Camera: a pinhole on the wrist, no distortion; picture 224 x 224 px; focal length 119.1 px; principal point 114.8 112.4 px. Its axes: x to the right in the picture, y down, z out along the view. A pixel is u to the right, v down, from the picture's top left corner.
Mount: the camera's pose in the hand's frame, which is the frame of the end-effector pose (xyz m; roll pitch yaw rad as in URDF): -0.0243 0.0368 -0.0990 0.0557 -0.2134 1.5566
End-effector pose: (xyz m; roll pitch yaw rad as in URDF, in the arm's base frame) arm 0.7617 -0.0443 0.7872 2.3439 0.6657 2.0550
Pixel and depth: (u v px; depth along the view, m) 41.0 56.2 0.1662
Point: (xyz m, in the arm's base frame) 0.7293 -0.0745 0.6730
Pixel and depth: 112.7 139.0 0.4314
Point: 1.0436 -0.1726 0.6340
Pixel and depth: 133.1 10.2 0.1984
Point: 0.7909 0.0775 0.6536
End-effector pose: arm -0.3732 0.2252 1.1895 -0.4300 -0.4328 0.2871
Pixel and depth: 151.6 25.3 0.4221
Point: -0.2683 0.4670 1.5578
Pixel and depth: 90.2 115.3 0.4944
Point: -0.5436 0.1733 1.5472
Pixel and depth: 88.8 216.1 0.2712
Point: -0.6612 0.1383 1.2525
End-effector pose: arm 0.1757 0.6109 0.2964 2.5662 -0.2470 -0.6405
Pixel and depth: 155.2 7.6 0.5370
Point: 0.4166 0.0299 0.1097
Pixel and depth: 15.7 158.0 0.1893
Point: 0.1931 0.7241 0.1460
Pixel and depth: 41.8 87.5 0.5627
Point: 0.4632 0.5845 -0.1978
